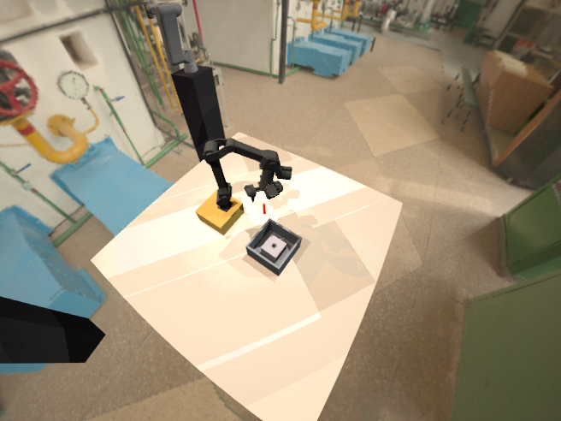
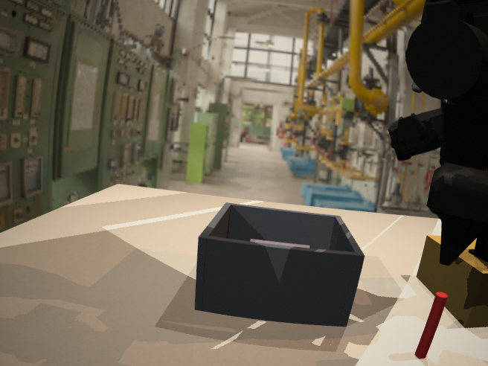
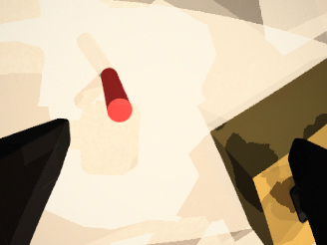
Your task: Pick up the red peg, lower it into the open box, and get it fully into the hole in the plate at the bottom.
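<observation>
My gripper tip is now 2 cm to the right of the red peg and 9 cm above it. The rest, counted from my gripper tip: dark grey box: 15 cm ahead, 16 cm to the right, 11 cm below; then light plate: 15 cm ahead, 16 cm to the right, 9 cm below.
</observation>
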